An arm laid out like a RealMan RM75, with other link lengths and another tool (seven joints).
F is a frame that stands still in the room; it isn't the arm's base.
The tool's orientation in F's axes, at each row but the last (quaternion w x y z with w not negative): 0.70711, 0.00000, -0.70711, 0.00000; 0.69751, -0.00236, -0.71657, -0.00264; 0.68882, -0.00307, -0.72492, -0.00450; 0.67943, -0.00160, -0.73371, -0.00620; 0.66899, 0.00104, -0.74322, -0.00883; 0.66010, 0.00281, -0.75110, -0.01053; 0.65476, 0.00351, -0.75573, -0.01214; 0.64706, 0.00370, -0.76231, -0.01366; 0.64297, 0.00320, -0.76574, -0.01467; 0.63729, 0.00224, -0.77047, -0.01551; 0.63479, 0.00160, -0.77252, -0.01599; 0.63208, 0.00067, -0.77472, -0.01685; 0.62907, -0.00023, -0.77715, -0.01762
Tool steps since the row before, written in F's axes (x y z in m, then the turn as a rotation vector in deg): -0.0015, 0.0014, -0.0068, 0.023, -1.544, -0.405; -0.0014, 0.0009, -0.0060, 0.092, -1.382, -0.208; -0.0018, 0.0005, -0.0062, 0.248, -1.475, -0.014; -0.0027, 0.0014, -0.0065, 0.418, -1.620, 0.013; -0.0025, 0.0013, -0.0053, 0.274, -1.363, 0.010; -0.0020, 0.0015, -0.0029, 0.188, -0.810, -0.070; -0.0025, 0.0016, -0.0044, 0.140, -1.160, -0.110; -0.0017, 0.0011, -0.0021, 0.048, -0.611, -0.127; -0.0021, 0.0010, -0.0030, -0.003, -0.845, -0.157; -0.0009, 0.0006, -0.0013, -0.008, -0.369, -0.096; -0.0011, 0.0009, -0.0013, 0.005, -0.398, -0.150; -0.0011, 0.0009, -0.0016, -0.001, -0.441, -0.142; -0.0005, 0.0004, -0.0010, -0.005, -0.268, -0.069
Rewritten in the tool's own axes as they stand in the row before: -0.0068, 0.0014, 0.0015, -0.405, -1.544, -0.023; -0.0060, 0.0009, 0.0016, -0.210, -1.381, -0.096; -0.0061, 0.0005, 0.0021, -0.024, -1.472, -0.263; -0.0063, 0.0013, 0.0032, -0.009, -1.615, -0.436; -0.0050, 0.0012, 0.0031, -0.001, -1.360, -0.290; -0.0026, 0.0014, 0.0024, -0.079, -0.809, -0.187; -0.0040, 0.0015, 0.0031, -0.104, -1.161, -0.139; -0.0018, 0.0010, 0.0020, -0.119, -0.613, -0.037; -0.0026, 0.0009, 0.0026, -0.134, -0.849, 0.015; -0.0011, 0.0006, 0.0011, -0.084, -0.372, 0.018; -0.0011, 0.0008, 0.0014, -0.139, -0.402, 0.015; -0.0014, 0.0008, 0.0014, -0.129, -0.445, 0.018; -0.0009, 0.0004, 0.0007, -0.061, -0.270, 0.012
